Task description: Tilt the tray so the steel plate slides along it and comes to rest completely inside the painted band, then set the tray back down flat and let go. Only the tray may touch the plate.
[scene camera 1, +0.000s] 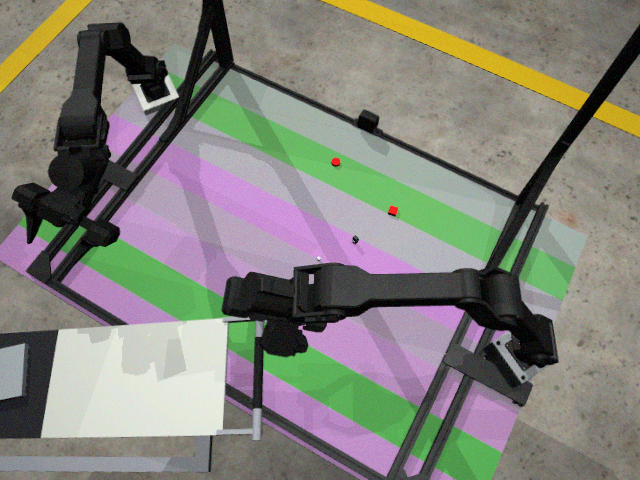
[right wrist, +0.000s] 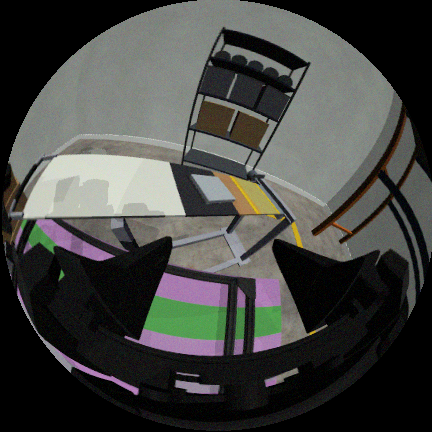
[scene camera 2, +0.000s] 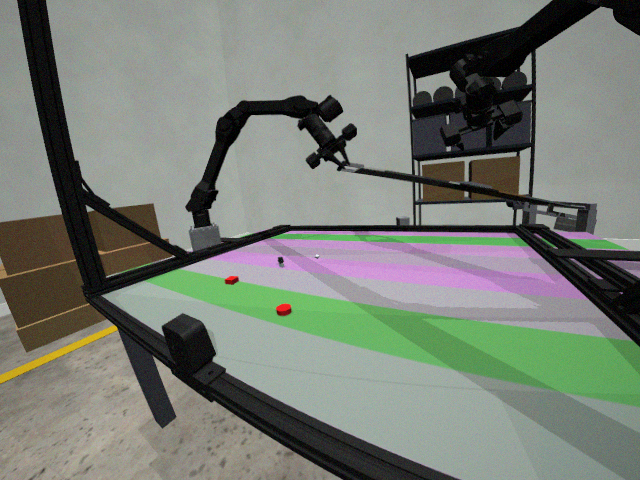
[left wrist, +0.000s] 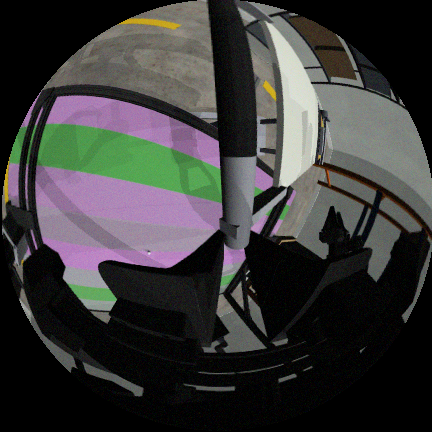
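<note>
The tray [scene camera 1: 139, 413] [scene camera 2: 398, 176] [left wrist: 295, 110] [right wrist: 150, 175] is a long white board with black, orange and yellow stretches toward its other end. It is tilted, with its handle end raised in scene camera 2. My left gripper [scene camera 2: 343, 165] [left wrist: 232, 234] is shut on the tray's handle bar [scene camera 1: 257, 372] [left wrist: 234, 100]. The grey steel plate [scene camera 1: 12, 372] [right wrist: 212, 188] lies on the black stretch, its edge near the border with the orange stripe [right wrist: 226, 182]; the yellow stretch [right wrist: 255, 195] is beyond. My right gripper [scene camera 2: 478, 139] [right wrist: 223, 243] is open and empty, above and away from the tray.
A grey support frame [scene camera 1: 201, 452] [right wrist: 235, 245] stands below the tray. The striped table [scene camera 1: 310, 191] [scene camera 2: 361, 372] bears a red disc [scene camera 1: 336, 161] [scene camera 2: 283, 309], a red block [scene camera 1: 393, 210] [scene camera 2: 231, 280] and small black and white pieces. Black frame posts [scene camera 1: 217, 36] rise at its edges.
</note>
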